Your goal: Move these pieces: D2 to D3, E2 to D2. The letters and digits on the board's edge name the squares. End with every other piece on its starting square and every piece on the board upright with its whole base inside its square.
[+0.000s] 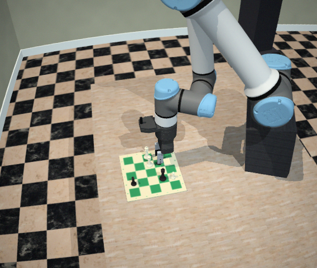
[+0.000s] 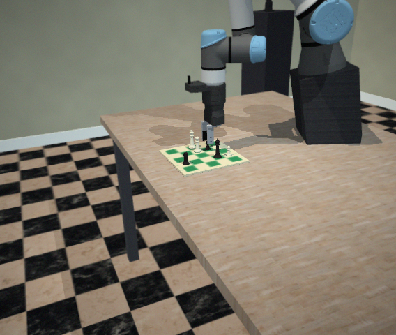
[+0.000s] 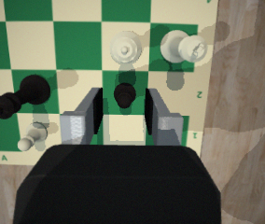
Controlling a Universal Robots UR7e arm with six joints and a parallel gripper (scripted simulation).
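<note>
Now: the black pawn 30 mm below my hand. The rest, counted from my hand: tall white piece: 50 mm to the right, 30 mm ahead, 10 mm below; green-and-cream board: 50 mm below, 40 mm ahead, 30 mm to the left; small white piece: 80 mm to the left, 30 mm below, 20 mm behind.
</note>
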